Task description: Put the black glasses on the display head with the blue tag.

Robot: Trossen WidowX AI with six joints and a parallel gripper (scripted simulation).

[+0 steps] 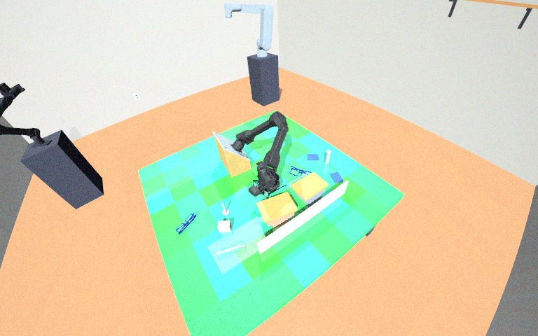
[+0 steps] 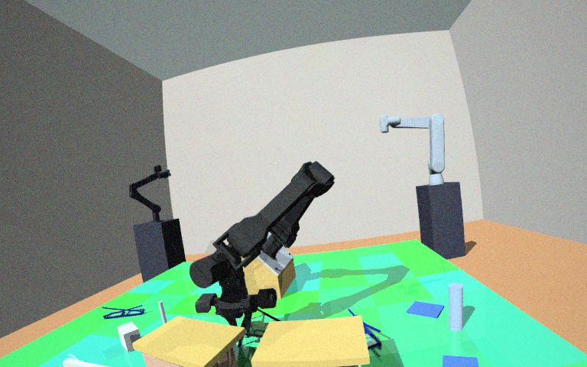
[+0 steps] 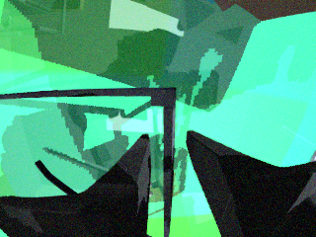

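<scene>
My gripper tip is now 30 cm to the left of the white cube and 5 cm short of it. From my gripper tip the other things lie so: long white panel: 28 cm ahead, 6 cm to the left, 3 cm above.
</scene>
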